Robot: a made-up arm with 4 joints.
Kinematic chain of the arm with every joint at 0, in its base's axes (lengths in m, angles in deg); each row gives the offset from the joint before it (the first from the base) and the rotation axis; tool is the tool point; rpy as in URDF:
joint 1: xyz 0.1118 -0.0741 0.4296 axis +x
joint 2: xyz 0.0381 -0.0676 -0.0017 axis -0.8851 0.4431 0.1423
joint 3: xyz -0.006 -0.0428 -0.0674 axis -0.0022 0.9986 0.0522
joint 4: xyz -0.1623 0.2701 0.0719 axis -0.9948 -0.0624 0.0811
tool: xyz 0.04 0.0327 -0.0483 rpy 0 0 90
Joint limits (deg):
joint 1: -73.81..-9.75
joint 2: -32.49..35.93
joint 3: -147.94..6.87
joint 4: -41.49..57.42
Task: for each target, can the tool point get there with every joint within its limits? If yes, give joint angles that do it. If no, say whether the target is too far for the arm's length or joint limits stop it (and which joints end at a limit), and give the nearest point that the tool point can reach.
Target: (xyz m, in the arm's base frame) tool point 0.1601 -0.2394 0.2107
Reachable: yes | joints -59.24 28.84 -131.82 8.39
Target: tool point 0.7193 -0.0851 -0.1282
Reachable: no: too far | nearest point 0.2530 -0.0520 0.1803 | short by 0.560 m
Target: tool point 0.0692 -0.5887 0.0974
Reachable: no: too far | nearest point 0.0918 -0.3342 0.2617 | short by 0.304 m
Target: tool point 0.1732 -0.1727 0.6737
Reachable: no: joint limits stop it (at a limit: joint 1, joint 2, joint 3, joint 4) | nearest point 0.0422 0.0781 0.4470 | short by 0.363 m
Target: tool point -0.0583 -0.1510 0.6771
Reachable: no: joint limits stop it (at a limit: joint 1, joint 2, joint 3, joint 4) | nearest point 0.0422 0.0781 0.4470 | short by 0.340 m
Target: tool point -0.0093 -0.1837 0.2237
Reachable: yes | joints -56.30 30.48 -43.53 -4.69
